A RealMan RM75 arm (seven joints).
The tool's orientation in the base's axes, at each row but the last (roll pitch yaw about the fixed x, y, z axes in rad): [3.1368 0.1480 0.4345]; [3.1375 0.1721 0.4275]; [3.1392 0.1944 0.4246]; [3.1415 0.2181 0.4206]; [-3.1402 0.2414 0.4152]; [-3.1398 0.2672 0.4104]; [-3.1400 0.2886 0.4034]
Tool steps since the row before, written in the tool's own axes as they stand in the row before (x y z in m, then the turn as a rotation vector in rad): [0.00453 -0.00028 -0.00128 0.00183 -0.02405 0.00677]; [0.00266 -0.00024 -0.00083 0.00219 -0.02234 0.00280]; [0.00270 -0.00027 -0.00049 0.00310 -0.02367 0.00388]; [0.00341 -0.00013 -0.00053 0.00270 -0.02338 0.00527]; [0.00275 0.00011 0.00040 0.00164 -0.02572 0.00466]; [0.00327 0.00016 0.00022 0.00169 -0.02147 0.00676]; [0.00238 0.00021 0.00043 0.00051 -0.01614 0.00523]
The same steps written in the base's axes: [0.00411 0.00223 0.00060 -0.00939 0.02212 -0.00708]; [0.00241 0.00137 0.00036 -0.00774 0.02101 -0.00322]; [0.00239 0.00138 -0.00004 -0.00767 0.02250 -0.00446]; [0.00309 0.00152 -0.00022 -0.00818 0.02195 -0.00573]; [0.00240 0.00094 -0.00105 -0.00993 0.02374 -0.00488]; [0.00290 0.00109 -0.00108 -0.00870 0.01964 -0.00693]; [0.00207 0.00066 -0.00109 -0.00725 0.01446 -0.00513]
